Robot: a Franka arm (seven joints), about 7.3 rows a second.
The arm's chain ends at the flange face. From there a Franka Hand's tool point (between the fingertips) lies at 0.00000 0.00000 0.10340 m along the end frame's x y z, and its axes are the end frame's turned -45 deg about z.
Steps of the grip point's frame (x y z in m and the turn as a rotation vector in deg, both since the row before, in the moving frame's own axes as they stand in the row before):
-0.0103, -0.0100, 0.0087, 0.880, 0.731, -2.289
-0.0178, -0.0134, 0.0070, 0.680, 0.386, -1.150
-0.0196, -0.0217, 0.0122, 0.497, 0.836, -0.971
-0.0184, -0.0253, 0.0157, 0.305, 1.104, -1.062
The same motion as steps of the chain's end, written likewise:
-0.0141, 0.0023, 0.0087, 1.139, -0.105, -2.289
-0.0217, 0.0045, 0.0070, 0.754, -0.208, -1.150
-0.0296, 0.0002, 0.0122, 0.943, 0.240, -0.971
-0.0319, -0.0031, 0.0157, 0.996, 0.565, -1.062

